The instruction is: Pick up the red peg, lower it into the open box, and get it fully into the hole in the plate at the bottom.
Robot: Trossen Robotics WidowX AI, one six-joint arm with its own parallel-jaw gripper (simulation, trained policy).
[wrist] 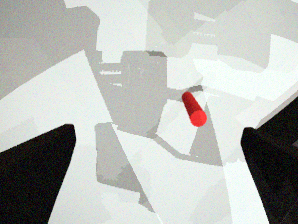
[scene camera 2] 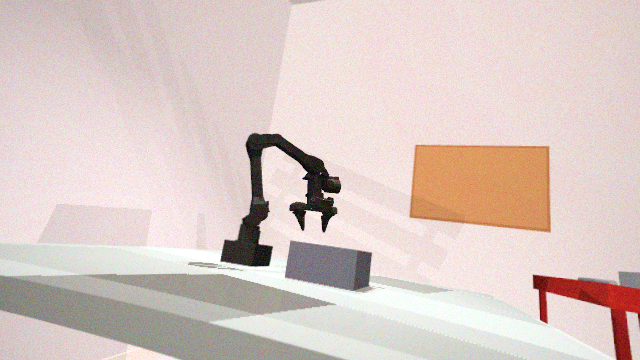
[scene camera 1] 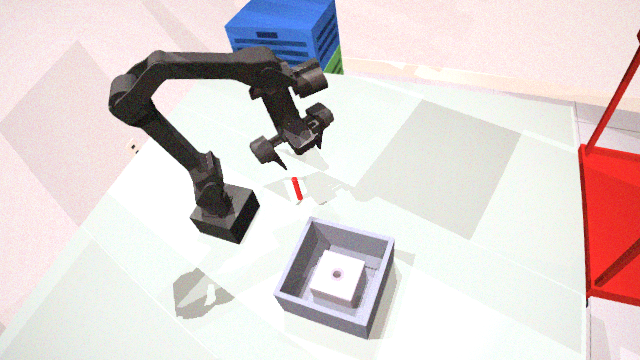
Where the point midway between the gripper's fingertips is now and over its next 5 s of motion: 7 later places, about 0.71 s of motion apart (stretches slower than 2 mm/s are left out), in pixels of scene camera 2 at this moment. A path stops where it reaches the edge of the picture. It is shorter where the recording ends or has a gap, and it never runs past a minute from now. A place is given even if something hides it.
My gripper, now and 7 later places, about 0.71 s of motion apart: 313,231; 300,242; 295,263; 296,258; 313,236; 326,235; 332,252; 348,255
